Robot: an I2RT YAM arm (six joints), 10 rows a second.
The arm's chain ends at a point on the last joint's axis. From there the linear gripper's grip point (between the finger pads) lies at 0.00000 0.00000 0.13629 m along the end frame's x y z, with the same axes.
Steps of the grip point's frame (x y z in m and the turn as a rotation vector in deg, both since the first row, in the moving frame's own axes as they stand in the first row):
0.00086, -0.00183, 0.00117, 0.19, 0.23, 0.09
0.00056, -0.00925, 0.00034, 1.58, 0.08, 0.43
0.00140, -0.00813, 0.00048, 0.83, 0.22, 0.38
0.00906, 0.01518, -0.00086, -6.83, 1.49, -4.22
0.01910, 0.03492, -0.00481, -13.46, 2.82, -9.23
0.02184, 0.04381, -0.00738, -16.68, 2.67, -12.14
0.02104, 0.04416, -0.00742, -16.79, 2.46, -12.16
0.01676, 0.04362, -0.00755, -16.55, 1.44, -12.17
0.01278, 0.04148, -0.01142, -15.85, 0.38, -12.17
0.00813, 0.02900, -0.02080, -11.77, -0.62, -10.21
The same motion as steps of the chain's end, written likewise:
0.00031, -0.00138, 0.00117, 0.19, 0.23, 0.09
0.00036, -0.00549, 0.00039, 1.58, 0.08, 0.43
0.00087, -0.00616, 0.00050, 0.83, 0.22, 0.38
0.00493, -0.00088, 0.00015, -6.83, 1.49, -4.22
0.00992, 0.00388, -0.00091, -13.46, 2.82, -9.23
0.01147, 0.00566, -0.00152, -16.68, 2.67, -12.14
0.01113, 0.00571, -0.00151, -16.79, 2.46, -12.16
0.00927, 0.00545, -0.00188, -16.55, 1.44, -12.17
0.00793, 0.00463, -0.00625, -15.85, 0.38, -12.17
0.00711, 0.00122, -0.01793, -11.77, -0.62, -10.21

